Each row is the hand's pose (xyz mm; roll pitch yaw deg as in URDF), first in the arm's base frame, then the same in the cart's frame.
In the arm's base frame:
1: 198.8 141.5 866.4 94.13 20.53 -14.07
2: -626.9 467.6 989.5 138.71 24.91 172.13
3: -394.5 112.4 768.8 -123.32 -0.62 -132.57
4: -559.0 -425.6 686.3 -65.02 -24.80 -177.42
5: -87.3 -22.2 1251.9 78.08 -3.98 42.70
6: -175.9 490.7 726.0 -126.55 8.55 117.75
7: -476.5 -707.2 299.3 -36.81 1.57 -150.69
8: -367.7 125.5 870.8 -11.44 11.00 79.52
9: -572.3 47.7 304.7 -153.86 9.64 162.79
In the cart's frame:
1: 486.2 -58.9 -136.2 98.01 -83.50 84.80
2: 366.1 38.2 -1019.0 -50.10 50.64 80.31
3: 660.0 169.7 -665.2 -17.68 28.18 5.52
4: 1223.7 243.6 -677.4 -7.23 71.35 -39.10
5: 704.6 -380.4 -462.1 -31.01 -31.32 -167.80
6: 241.3 191.9 -535.1 118.72 36.72 156.35
7: 1486.5 576.9 -441.4 74.83 44.70 15.24
8: 638.3 65.7 -667.7 -115.82 0.33 167.12
9: 777.1 655.4 -705.5 34.75 66.05 97.30

